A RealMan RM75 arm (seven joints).
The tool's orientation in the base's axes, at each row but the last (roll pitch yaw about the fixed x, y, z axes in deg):
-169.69, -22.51, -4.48
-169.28, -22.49, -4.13
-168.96, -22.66, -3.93
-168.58, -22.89, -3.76
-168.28, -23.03, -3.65
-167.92, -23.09, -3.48
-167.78, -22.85, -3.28
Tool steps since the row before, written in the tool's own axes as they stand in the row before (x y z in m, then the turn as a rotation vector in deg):
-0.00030, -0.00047, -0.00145, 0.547, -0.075, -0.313
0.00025, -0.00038, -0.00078, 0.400, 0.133, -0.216
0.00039, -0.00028, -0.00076, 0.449, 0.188, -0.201
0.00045, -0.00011, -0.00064, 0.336, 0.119, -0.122
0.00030, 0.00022, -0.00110, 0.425, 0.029, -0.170
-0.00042, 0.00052, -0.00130, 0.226, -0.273, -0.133
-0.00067, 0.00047, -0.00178, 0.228, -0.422, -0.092
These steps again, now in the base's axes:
-0.00084, 0.00027, 0.00128, 0.383, -0.012, 0.506
-0.00007, 0.00023, 0.00087, 0.285, -0.192, 0.326
0.00006, 0.00013, 0.00089, 0.336, -0.247, 0.322
0.00016, -0.00003, 0.00077, 0.262, -0.158, 0.219
-0.00016, -0.00043, 0.00107, 0.324, -0.084, 0.314
-0.00089, -0.00073, 0.00090, 0.149, 0.231, 0.261
-0.00130, -0.00076, 0.00125, 0.163, 0.384, 0.254

